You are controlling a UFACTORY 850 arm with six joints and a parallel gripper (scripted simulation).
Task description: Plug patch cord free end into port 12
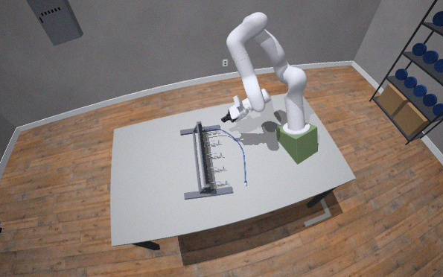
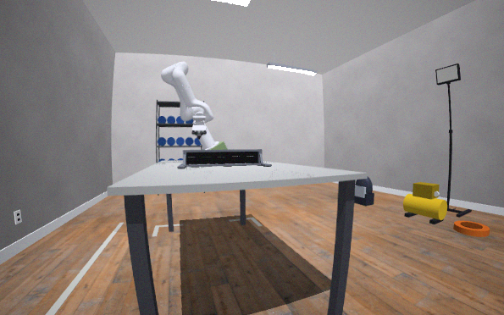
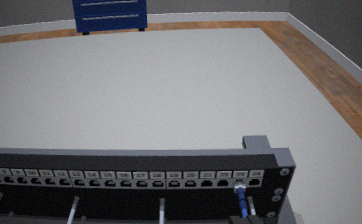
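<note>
Right now the plug is 380 mm to the left of my hand, 190 mm below it and 60 mm behind it.
</note>
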